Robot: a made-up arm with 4 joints.
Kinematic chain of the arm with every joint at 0, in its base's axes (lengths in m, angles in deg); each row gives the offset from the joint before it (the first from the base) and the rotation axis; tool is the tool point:
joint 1: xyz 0 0 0.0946 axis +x
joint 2: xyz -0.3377 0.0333 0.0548 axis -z
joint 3: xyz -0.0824 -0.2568 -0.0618 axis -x
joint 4: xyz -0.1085 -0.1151 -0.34 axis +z
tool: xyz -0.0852 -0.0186 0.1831
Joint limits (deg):
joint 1: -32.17..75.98
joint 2: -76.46..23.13
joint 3: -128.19..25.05
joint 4: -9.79..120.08
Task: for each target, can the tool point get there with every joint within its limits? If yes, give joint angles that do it. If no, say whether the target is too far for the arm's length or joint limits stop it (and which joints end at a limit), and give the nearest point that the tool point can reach.
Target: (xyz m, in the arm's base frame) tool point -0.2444 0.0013 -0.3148
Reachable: yes | joints 54.85 -37.32 -28.84 106.81
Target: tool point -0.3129 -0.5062 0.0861
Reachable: yes | joints -14.43 -31.26 8.85 35.60
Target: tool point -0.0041 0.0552 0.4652
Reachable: no: joint limits stop it (at a limit: joint 1, joint 2, joint 3) | nearest point 0.1083 -0.2236 0.1527 | short by 0.434 m
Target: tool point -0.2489 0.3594 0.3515
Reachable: no: joint limits stop it (at a limit: joint 1, joint 2) | nearest point -0.4956 0.1301 0.1308 | short by 0.403 m
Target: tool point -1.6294 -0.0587 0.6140
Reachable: no: too far | nearest point -0.7649 -0.2943 0.1858 | short by 0.993 m
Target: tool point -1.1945 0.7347 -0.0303
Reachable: no: too far | nearest point -0.6871 0.1987 -0.0748 | short by 0.739 m
